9 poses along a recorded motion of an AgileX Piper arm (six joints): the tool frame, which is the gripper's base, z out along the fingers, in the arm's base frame.
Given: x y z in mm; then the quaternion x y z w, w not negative.
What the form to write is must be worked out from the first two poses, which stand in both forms.
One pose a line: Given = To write
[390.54 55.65 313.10 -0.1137 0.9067 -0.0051 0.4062] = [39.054 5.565 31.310 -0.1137 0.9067 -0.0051 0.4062]
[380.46 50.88 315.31 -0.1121 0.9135 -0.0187 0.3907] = [38.046 5.088 31.531 -0.1121 0.9135 -0.0187 0.3907]
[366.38 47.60 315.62 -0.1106 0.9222 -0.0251 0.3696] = [36.638 4.760 31.562 -0.1106 0.9222 -0.0251 0.3696]
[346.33 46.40 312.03 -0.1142 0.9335 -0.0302 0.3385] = [34.633 4.640 31.203 -0.1142 0.9335 -0.0302 0.3385]
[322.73 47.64 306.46 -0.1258 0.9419 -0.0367 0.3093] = [32.273 4.764 30.646 -0.1258 0.9419 -0.0367 0.3093]
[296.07 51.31 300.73 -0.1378 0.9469 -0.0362 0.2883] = [29.607 5.131 30.073 -0.1378 0.9469 -0.0362 0.2883]
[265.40 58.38 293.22 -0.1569 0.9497 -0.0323 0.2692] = [26.540 5.838 29.322 -0.1569 0.9497 -0.0323 0.2692]
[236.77 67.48 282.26 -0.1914 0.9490 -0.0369 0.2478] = [23.677 6.748 28.226 -0.1914 0.9490 -0.0369 0.2478]
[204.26 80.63 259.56 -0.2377 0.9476 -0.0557 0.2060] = [20.426 8.063 25.956 -0.2377 0.9476 -0.0557 0.2060]
